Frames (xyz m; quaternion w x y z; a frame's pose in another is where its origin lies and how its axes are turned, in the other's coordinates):
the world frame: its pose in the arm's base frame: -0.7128 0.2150 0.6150 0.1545 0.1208 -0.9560 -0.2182
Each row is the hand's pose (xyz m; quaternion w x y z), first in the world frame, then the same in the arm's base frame.
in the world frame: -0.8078 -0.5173 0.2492 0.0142 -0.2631 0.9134 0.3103
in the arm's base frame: 0.0307 0.0978 -0.0297 0.9749 -0.1363 0.1475 -0.0963
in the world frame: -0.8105 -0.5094 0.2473 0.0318 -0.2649 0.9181 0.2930
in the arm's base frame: 0.0326 0.1048 -0.0252 0.9786 -0.1169 0.1339 -0.1040
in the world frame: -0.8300 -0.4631 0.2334 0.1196 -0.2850 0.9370 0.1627
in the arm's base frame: 0.0478 0.1458 0.0031 0.9842 0.0193 0.0730 -0.1602
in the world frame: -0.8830 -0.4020 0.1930 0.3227 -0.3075 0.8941 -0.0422
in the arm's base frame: 0.1008 0.1998 0.0526 0.9326 0.2269 -0.0982 -0.2629
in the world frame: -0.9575 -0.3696 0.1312 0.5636 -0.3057 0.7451 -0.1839
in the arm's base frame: 0.1858 0.2269 0.1022 0.7962 0.3592 -0.3347 -0.3536
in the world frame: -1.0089 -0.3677 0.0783 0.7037 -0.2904 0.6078 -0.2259
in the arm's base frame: 0.2514 0.2238 0.1359 0.6756 0.3887 -0.4882 -0.3927
